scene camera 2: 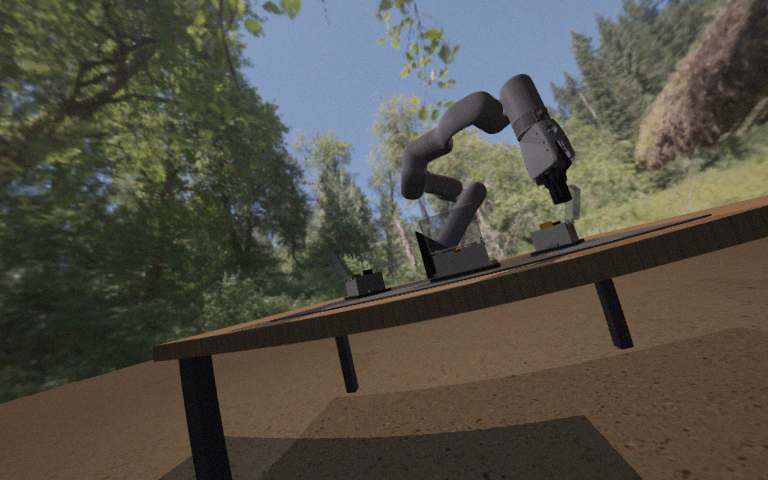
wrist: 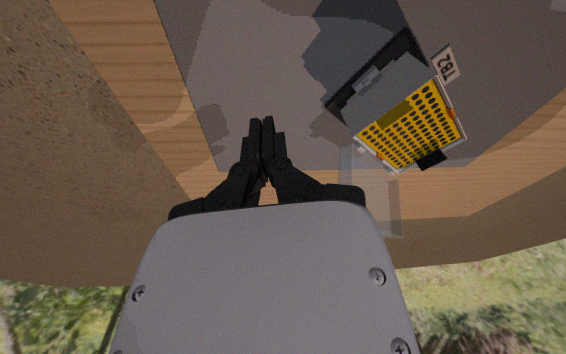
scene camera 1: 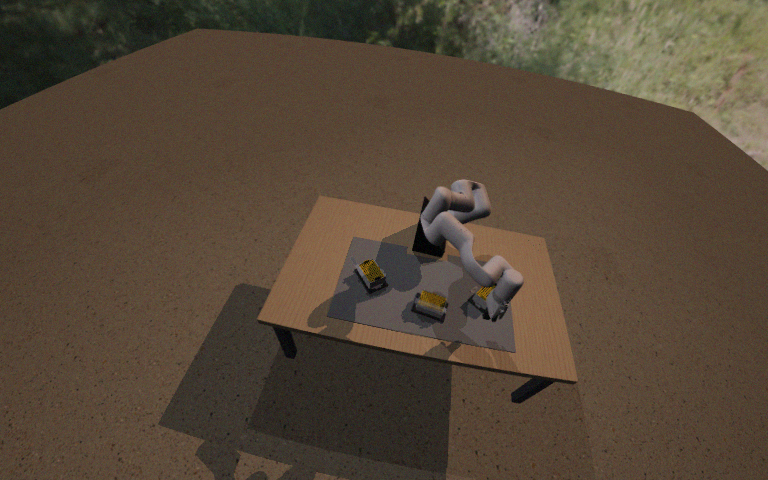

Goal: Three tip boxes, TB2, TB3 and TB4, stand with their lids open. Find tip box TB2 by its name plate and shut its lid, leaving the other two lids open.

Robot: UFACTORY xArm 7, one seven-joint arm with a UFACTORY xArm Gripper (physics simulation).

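Visible: my gripper, which the wrist view shows too; a grey mat; a tip box TB2.
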